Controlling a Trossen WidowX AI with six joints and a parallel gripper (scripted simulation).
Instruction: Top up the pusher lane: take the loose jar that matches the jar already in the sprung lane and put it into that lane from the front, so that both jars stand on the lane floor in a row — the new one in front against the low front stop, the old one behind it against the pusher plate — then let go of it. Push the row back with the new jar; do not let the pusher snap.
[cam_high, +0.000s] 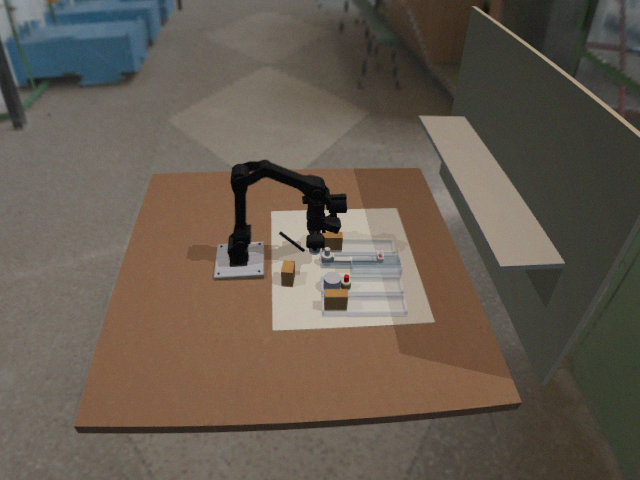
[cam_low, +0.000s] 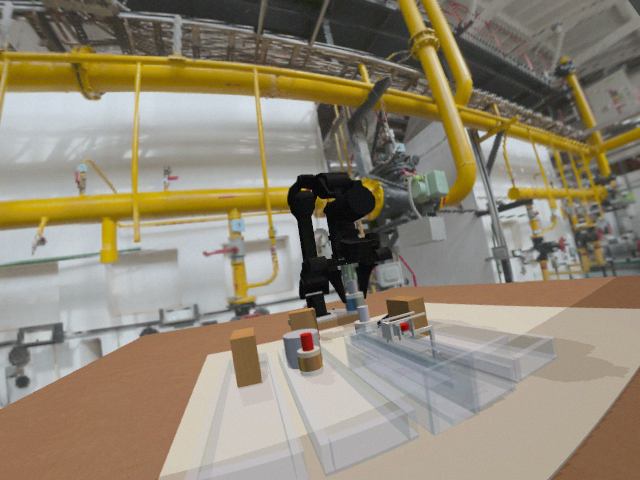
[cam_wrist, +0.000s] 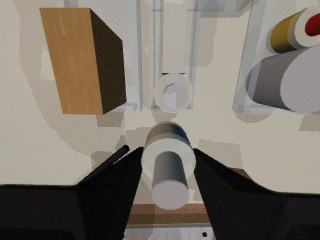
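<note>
My gripper tip is now 5 cm short of the grey cylinder, 14 cm to the left of it and 5 cm above it. Round my gripper tip: clear sprung lane: 19 cm ahead, 4 cm to the right, 6 cm below; red knob: 23 cm ahead, 5 cm to the right, 1 cm below; black stick: 8 cm behind, 12 cm to the left, 7 cm below.
</note>
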